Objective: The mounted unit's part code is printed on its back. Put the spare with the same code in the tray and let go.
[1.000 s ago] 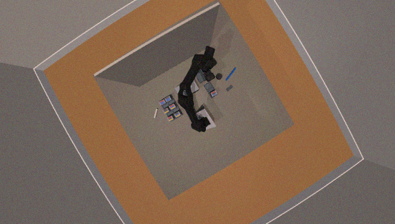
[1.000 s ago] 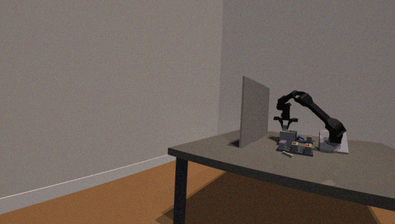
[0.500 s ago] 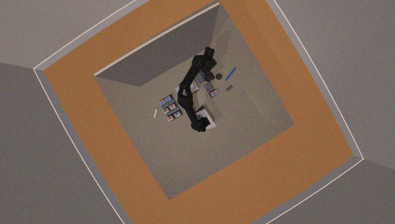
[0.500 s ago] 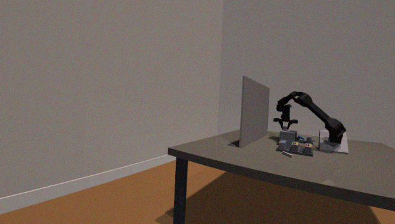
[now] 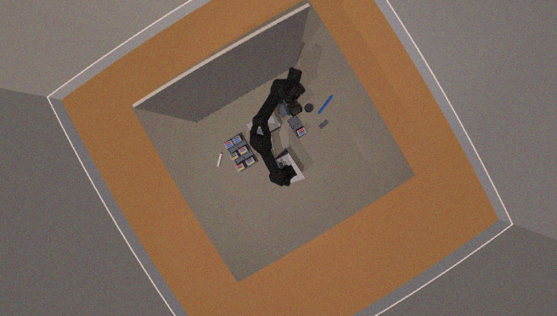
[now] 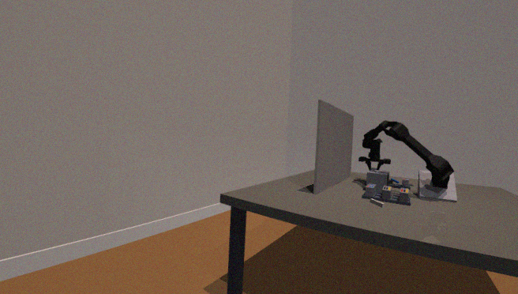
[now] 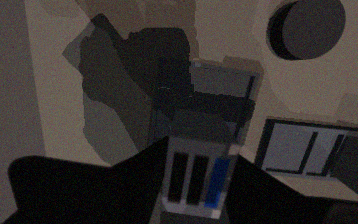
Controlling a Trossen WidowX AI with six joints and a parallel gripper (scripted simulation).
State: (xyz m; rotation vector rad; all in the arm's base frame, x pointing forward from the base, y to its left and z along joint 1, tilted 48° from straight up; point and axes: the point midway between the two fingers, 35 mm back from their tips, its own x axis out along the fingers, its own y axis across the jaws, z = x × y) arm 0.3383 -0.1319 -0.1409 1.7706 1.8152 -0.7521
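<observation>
Right now my gripper tip is 1 cm past the blue-grey tray, 1 cm to the right of it and 6 cm above it. From my gripper tip the other things lie so: light grey unit: 4 cm behind, 20 cm to the left, 1 cm below; grey spare: 2 cm above; dark disc: 9 cm behind, 10 cm to the right, 5 cm below.
</observation>
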